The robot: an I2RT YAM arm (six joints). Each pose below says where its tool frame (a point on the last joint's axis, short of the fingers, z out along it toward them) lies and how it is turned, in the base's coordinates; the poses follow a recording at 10 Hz.
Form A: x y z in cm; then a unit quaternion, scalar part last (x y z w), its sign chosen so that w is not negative.
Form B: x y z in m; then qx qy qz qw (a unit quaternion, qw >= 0). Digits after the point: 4 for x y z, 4 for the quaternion.
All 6 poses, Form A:
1: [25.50 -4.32 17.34 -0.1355 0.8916 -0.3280 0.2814]
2: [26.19 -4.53 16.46 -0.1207 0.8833 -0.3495 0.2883]
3: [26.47 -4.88 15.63 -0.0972 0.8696 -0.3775 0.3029]
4: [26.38 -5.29 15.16 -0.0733 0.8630 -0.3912 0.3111]
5: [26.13 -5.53 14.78 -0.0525 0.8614 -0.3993 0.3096]
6: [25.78 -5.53 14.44 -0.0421 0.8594 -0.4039 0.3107]
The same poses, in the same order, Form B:
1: [0.2550 -0.0432 0.1734 -0.1355 0.8916 -0.3280 0.2814]
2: [0.2619 -0.0453 0.1646 -0.1207 0.8833 -0.3495 0.2883]
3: [0.2647 -0.0488 0.1563 -0.0972 0.8696 -0.3775 0.3029]
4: [0.2638 -0.0529 0.1516 -0.0733 0.8630 -0.3912 0.3111]
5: [0.2613 -0.0553 0.1478 -0.0525 0.8614 -0.3993 0.3096]
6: [0.2578 -0.0553 0.1444 -0.0421 0.8594 -0.4039 0.3107]
